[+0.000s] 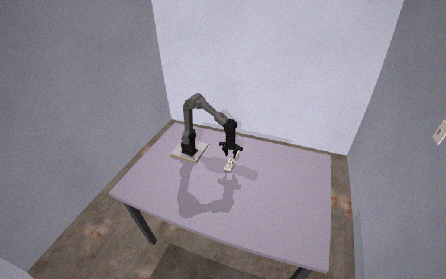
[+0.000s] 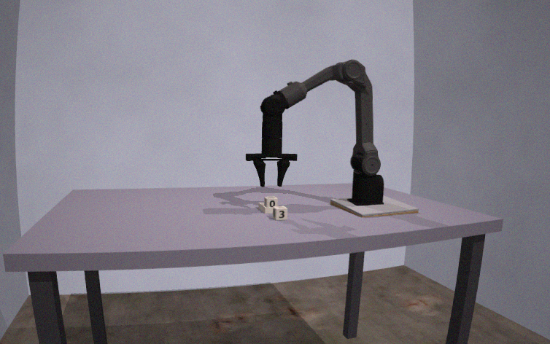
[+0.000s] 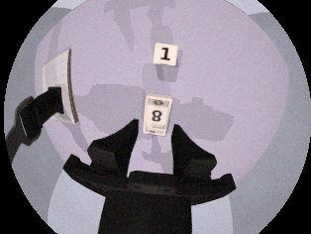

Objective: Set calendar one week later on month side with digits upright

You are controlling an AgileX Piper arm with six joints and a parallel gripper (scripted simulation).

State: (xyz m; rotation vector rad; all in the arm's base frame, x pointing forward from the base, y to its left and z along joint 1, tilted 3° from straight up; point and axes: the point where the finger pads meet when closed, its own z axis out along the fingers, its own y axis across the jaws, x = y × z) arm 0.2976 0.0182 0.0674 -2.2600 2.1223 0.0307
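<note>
The cream cube is 5 cm below my hand. The rest, counted from my hand: tray: 7 cm below, 2 cm to the right.
</note>
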